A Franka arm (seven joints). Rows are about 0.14 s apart.
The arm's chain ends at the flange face. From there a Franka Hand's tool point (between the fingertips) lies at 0.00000 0.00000 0.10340 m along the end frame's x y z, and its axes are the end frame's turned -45 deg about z.
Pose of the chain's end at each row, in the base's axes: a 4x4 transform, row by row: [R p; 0 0 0 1], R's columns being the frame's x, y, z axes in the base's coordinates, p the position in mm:
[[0.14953, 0.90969, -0.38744, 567.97], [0.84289, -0.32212, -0.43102, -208.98], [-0.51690, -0.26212, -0.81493, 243.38], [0, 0, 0, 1]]
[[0.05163, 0.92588, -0.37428, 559.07], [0.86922, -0.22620, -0.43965, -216.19], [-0.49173, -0.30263, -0.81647, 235.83], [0, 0, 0, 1]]
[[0.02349, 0.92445, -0.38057, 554.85], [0.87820, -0.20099, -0.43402, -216.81], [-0.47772, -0.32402, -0.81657, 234.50], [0, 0, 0, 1]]
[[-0.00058, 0.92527, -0.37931, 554.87], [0.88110, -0.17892, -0.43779, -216.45], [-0.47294, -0.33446, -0.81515, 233.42], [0, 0, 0, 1]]
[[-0.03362, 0.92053, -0.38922, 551.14], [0.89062, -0.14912, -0.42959, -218.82], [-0.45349, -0.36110, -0.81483, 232.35], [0, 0, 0, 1]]
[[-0.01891, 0.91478, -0.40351, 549.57], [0.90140, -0.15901, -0.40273, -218.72], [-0.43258, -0.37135, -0.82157, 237.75], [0, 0, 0, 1]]
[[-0.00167, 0.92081, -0.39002, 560.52], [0.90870, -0.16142, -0.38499, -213.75], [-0.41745, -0.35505, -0.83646, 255.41], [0, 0, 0, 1]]
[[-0.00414, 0.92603, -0.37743, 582.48], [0.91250, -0.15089, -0.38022, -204.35], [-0.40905, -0.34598, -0.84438, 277.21], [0, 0, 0, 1]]
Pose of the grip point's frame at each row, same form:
[[-0.53751, 0.74898, -0.38744, 527.91], [0.82379, 0.36824, -0.43102, -253.55], [-0.18016, -0.55085, -0.81493, 159.12], [0, 0, 0, 1]]
[[-0.61819, 0.69120, -0.37428, 520.37], [0.77458, 0.45468, -0.43965, -261.65], [-0.13371, -0.56170, -0.81647, 151.41], [0, 0, 0, 1]]
[[-0.63707, 0.67029, -0.38057, 515.50], [0.76310, 0.47886, -0.43402, -261.69], [-0.10868, -0.56692, -0.81657, 150.07], [0, 0, 0, 1]]
[[-0.65467, 0.65385, -0.37931, 515.65], [0.74955, 0.49652, -0.43779, -261.72], [-0.09792, -0.57092, -0.81515, 149.13], [0, 0, 0, 1]]
[[-0.67469, 0.62714, -0.38922, 510.89], [0.73521, 0.52432, -0.42959, -263.24], [-0.06533, -0.57600, -0.81483, 148.10], [0, 0, 0, 1]]
[[-0.66022, 0.63348, -0.40351, 507.85], [0.74982, 0.52495, -0.40273, -260.36], [-0.04330, -0.56846, -0.82157, 152.80], [0, 0, 0, 1]]
[[-0.65229, 0.64993, -0.39002, 520.19], [0.75669, 0.52841, -0.38499, -253.56], [-0.04412, -0.54624, -0.83646, 168.92], [0, 0, 0, 1]]
[[-0.65773, 0.65187, -0.37743, 543.45], [0.75193, 0.53854, -0.38022, -243.66], [-0.04460, -0.53389, -0.84438, 189.90], [0, 0, 0, 1]]

